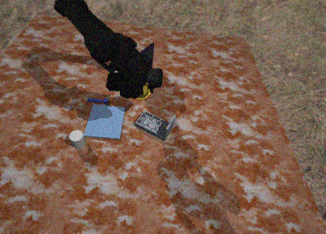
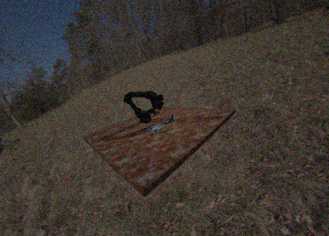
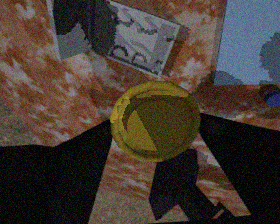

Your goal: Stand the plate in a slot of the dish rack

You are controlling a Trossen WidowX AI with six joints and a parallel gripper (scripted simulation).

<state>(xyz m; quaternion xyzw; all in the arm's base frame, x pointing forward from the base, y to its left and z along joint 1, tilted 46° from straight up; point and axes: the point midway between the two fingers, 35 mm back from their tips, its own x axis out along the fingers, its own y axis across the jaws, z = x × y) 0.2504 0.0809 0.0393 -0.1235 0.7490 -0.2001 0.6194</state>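
The grey dish rack lies 60 mm ahead of my gripper tip, 60 mm to the left of it and 100 mm below it. Round my gripper tip: yellow plate (10 mm above); small blue spoon (40 mm behind, 180 mm to the right, 120 mm below); white cylindrical cup (160 mm ahead, 200 mm to the right, 100 mm below).
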